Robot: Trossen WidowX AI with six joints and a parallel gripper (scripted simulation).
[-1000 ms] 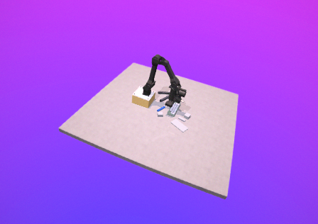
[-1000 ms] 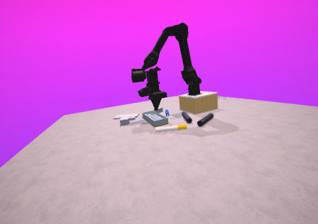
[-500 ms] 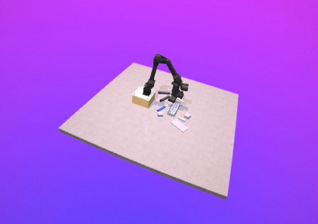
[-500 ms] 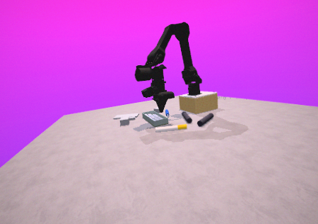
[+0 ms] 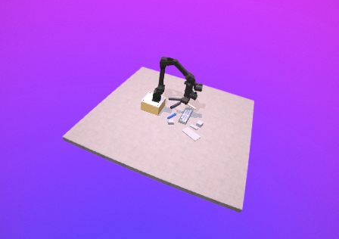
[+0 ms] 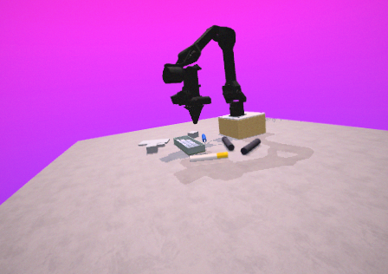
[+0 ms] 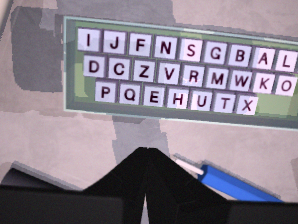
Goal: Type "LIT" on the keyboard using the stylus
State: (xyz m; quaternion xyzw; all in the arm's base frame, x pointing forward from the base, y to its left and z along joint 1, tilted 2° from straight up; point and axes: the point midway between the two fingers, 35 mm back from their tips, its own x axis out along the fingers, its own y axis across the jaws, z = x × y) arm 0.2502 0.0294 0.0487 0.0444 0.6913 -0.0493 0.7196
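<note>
The stylus lies 90 mm below my gripper tip, 70 mm behind it and 60 mm to the right of it. From my gripper tip the other things lie so: grey stylus tip: 90 mm below, 50 mm behind, 30 mm to the right.
</note>
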